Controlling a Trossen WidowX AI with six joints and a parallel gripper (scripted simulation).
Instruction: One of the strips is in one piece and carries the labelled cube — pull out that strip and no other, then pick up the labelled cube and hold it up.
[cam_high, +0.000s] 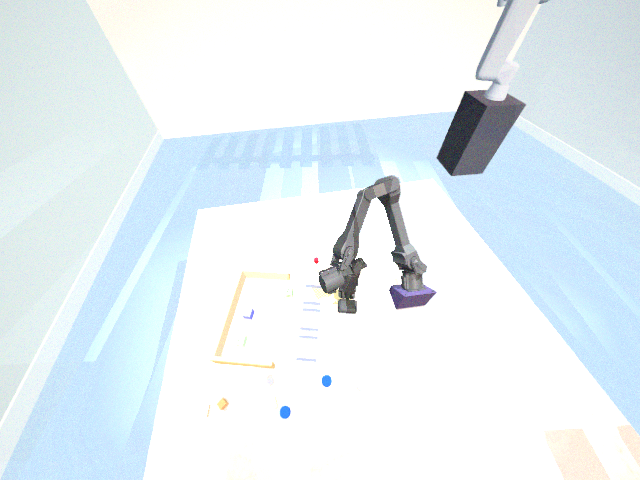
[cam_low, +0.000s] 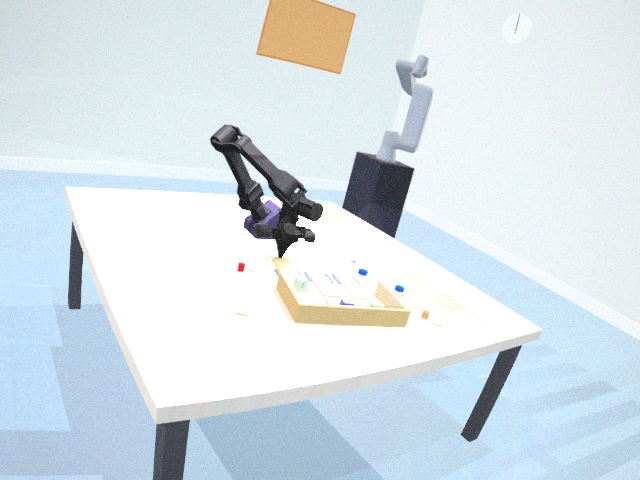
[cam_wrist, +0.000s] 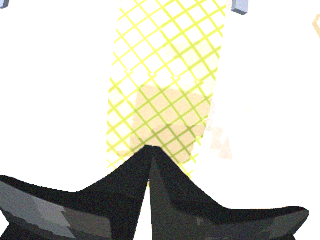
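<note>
Now: the yellow strip 100 mm ahead of my gripper tip and 20 mm to the right of it. Also, from my gripper tip: small red block: 170 mm to the right, 90 mm ahead, 10 mm above.
</note>
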